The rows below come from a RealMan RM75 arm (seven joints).
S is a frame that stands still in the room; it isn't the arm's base.
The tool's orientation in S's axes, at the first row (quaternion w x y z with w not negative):
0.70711 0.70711 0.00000 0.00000
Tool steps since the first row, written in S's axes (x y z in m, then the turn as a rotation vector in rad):
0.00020 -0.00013 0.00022 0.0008 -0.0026 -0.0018
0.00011 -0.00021 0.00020 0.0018 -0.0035 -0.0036
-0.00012 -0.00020 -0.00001 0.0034 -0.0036 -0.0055
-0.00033 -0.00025 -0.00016 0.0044 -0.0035 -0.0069
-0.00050 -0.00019 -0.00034 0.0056 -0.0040 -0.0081
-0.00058 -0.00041 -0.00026 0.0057 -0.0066 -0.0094
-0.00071 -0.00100 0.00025 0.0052 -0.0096 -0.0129
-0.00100 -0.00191 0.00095 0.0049 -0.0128 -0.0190
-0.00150 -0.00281 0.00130 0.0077 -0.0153 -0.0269
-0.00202 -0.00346 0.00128 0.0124 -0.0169 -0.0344
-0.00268 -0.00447 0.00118 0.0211 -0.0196 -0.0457
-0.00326 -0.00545 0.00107 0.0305 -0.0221 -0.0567
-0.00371 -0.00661 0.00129 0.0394 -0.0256 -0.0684
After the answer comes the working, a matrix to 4 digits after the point.
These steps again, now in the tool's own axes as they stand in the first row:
0.00020 0.00022 0.00013 0.0008 -0.0018 0.0026
0.00011 0.00020 0.00021 0.0018 -0.0036 0.0035
-0.00012 -0.00001 0.00020 0.0034 -0.0055 0.0036
-0.00033 -0.00016 0.00025 0.0044 -0.0069 0.0035
-0.00050 -0.00034 0.00019 0.0056 -0.0081 0.0040
-0.00058 -0.00026 0.00041 0.0057 -0.0094 0.0066
-0.00071 0.00025 0.00100 0.0052 -0.0129 0.0096
-0.00100 0.00095 0.00191 0.0049 -0.0190 0.0128
-0.00150 0.00130 0.00281 0.0077 -0.0269 0.0153
-0.00202 0.00128 0.00346 0.0124 -0.0344 0.0169
-0.00268 0.00118 0.00447 0.0211 -0.0457 0.0196
-0.00326 0.00107 0.00545 0.0305 -0.0567 0.0221
-0.00371 0.00129 0.00661 0.0394 -0.0684 0.0256

The tool's axes in the first row as the columns of a matrix, in S's axes (rounded; the answer above uses it unrounded):
1.0000 0.0000 0.0000
0.0000 0.0000 -1.0000
0.0000 1.0000 0.0000

